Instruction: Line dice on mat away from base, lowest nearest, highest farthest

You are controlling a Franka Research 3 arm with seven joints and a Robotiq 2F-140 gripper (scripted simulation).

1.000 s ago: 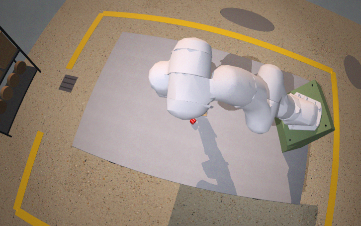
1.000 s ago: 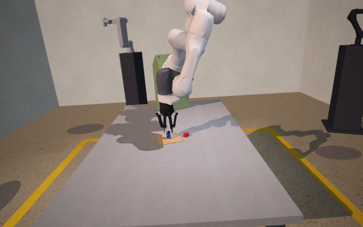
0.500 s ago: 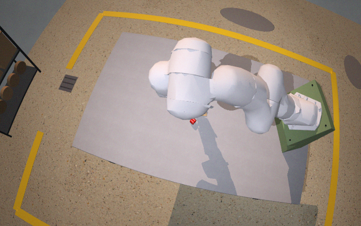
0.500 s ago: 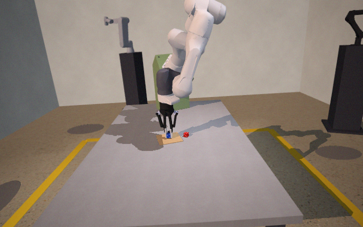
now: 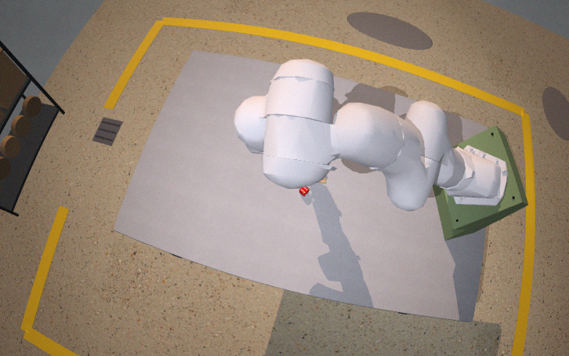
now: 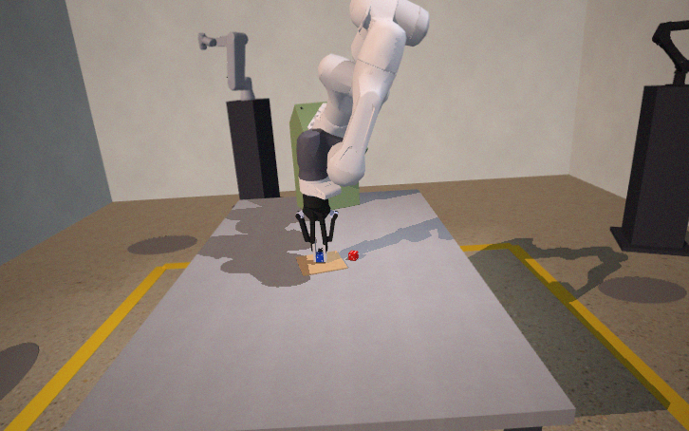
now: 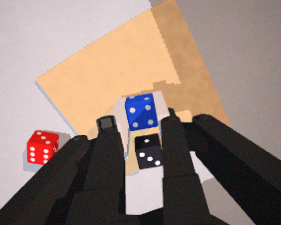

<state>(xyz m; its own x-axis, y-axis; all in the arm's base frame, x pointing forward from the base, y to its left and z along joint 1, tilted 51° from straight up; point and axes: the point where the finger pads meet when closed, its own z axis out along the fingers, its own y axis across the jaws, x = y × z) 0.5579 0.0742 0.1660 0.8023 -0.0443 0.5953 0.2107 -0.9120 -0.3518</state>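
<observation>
The blue die lies 2 cm below my hand. The rest, counted from my hand: red die: 6 cm behind, 9 cm to the left, 3 cm below; then tan mat: 4 cm below; then black die: 5 cm behind, 2 cm to the right, 3 cm below.
</observation>
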